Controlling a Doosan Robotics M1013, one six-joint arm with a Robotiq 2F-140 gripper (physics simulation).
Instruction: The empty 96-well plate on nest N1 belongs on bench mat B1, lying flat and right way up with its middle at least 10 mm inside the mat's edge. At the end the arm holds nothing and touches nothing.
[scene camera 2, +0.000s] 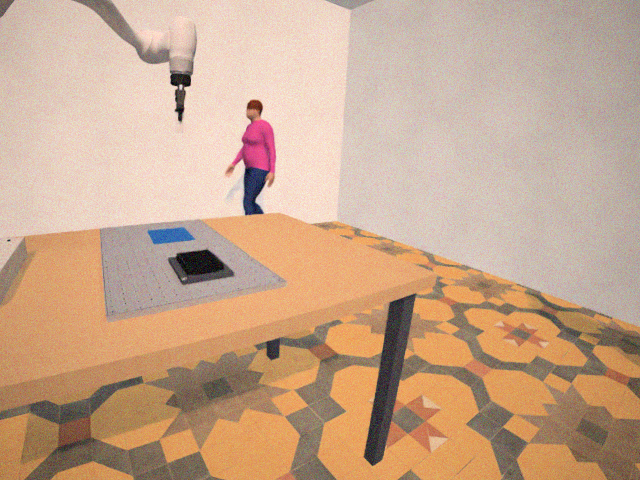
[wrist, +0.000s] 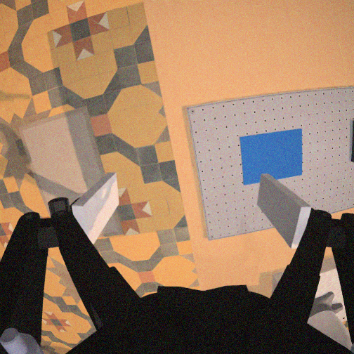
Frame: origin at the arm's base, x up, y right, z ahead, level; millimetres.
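Seen in the pictures: gripper, between the fingertips: (scene camera 2: 179, 132).
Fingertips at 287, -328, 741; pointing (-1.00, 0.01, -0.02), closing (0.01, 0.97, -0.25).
Pixels of each thing's top centre, then the offset from my fingertips to it, as dx, dy, dz. Level surfaces: height alone.
- black 96-well plate, centre of its top: (scene camera 2: 198, 258) -312, +558, -121
- dark grey nest, centre of its top: (scene camera 2: 199, 263) -324, +558, -121
- blue bench mat, height of its surface: dx -337
- perforated board, height of its surface: dx -338
- wooden table, height of its surface: dx -352
The black 96-well plate (scene camera 2: 200, 261) sits on the dark grey nest (scene camera 2: 206, 279) on the perforated board, nearer the front than the blue mat. A dark edge at the right border of the wrist view is a small part of the nest or plate; which one I cannot tell. The blue bench mat (scene camera 2: 171, 235) (wrist: 271, 156) lies flat on the board, with nothing on it. My gripper (scene camera 2: 179, 119) (wrist: 188, 188) is open and empty, high above the table and apart from plate and mat. In the scene view it is seen edge-on.
The perforated board (scene camera 2: 134, 289) (wrist: 220, 215) lies on the wooden table (scene camera 2: 330, 263) (wrist: 250, 55). A pale box-like object (scene camera 2: 11, 263) stands at the table's left. A person in a pink top (scene camera 2: 258, 147) is behind the table. Patterned floor (wrist: 135, 115) shows beside the table.
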